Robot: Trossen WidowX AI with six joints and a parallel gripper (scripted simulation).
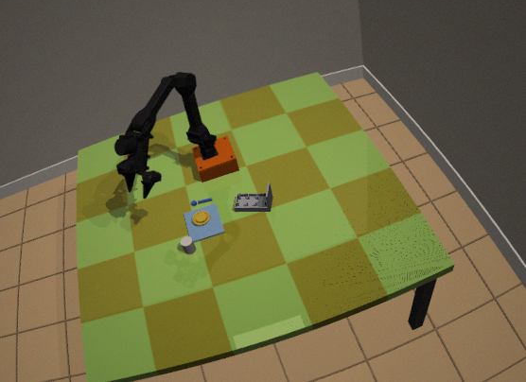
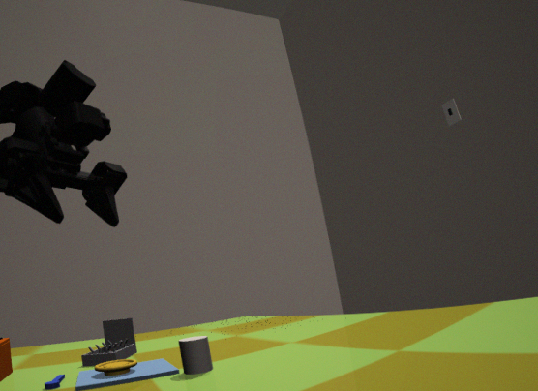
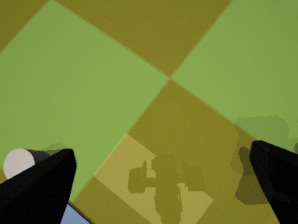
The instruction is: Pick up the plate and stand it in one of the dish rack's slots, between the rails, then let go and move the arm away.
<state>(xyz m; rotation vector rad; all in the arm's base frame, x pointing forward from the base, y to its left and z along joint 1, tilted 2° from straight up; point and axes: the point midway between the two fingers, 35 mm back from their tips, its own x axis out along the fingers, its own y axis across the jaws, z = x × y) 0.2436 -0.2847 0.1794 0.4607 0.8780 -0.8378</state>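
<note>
Right now the yellow plate is 3 cm ahead of my gripper tip, 19 cm to the left of it and 19 cm below it. From my gripper tip the other things lie so: grey cup 14 cm ahead, 11 cm to the left, 18 cm below; blue spoon 7 cm behind, 20 cm to the left, 20 cm below; light blue mat 4 cm ahead, 19 cm to the left, 21 cm below.
</note>
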